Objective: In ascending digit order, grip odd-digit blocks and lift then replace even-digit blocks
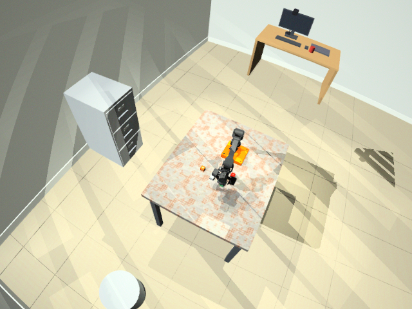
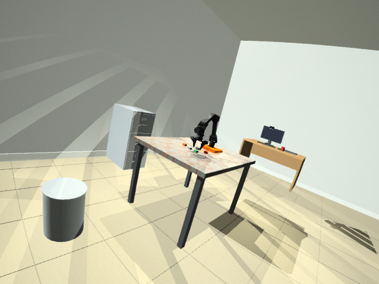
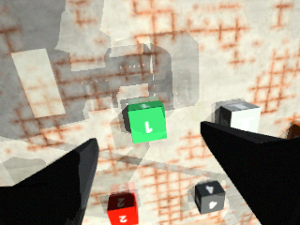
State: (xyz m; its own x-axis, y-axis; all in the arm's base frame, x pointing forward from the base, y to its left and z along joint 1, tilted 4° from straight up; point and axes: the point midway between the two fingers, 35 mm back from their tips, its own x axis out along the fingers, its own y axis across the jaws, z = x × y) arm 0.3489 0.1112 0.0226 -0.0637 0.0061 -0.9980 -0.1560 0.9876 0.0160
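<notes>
Now: the green block 3 cm below my gripper tip. The rest, counted from my gripper tip: orange block 21 cm to the right, 3 cm below, 2 cm behind; black block 11 cm behind, 9 cm to the right, 3 cm below; red block 12 cm behind, 3 cm below, 2 cm to the left.
</notes>
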